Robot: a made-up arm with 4 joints.
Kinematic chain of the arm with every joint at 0, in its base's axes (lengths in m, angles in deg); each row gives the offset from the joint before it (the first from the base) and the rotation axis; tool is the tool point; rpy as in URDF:
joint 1: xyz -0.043 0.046 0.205 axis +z
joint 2: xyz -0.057 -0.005 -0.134 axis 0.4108 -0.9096 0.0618
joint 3: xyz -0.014 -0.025 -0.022 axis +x
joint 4: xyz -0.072 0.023 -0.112 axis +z
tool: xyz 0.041 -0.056 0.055 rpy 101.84 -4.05 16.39
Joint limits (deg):
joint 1: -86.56..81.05
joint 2: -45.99..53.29
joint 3: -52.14..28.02
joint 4: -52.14..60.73
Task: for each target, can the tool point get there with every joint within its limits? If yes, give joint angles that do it. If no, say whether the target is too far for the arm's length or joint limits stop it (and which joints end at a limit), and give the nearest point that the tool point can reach.
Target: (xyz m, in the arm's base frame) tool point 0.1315 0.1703 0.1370
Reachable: no: joint limits stop it (at a limit: joint 1, joint 2, joint 3, joint 4) | nearest point -0.0006 0.0815 0.0329 | short by 0.190 m
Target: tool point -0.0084 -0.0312 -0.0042
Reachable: yes | joints 59.15 38.81 -45.33 12.83
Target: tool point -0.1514 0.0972 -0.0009
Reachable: yes | joints -71.60 26.52 -42.65 -6.88
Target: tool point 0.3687 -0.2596 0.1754
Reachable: no: too far | nearest point 0.0283 -0.1306 0.1059 | short by 0.371 m
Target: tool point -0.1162 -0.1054 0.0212
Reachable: yes | joints 27.63 5.54 -37.58 -33.33
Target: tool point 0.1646 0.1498 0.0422
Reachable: no: joint limits stop it (at a limit: joint 1, joint 2, joint 3, joint 4) | nearest point -0.0006 0.0815 0.0329 | short by 0.179 m
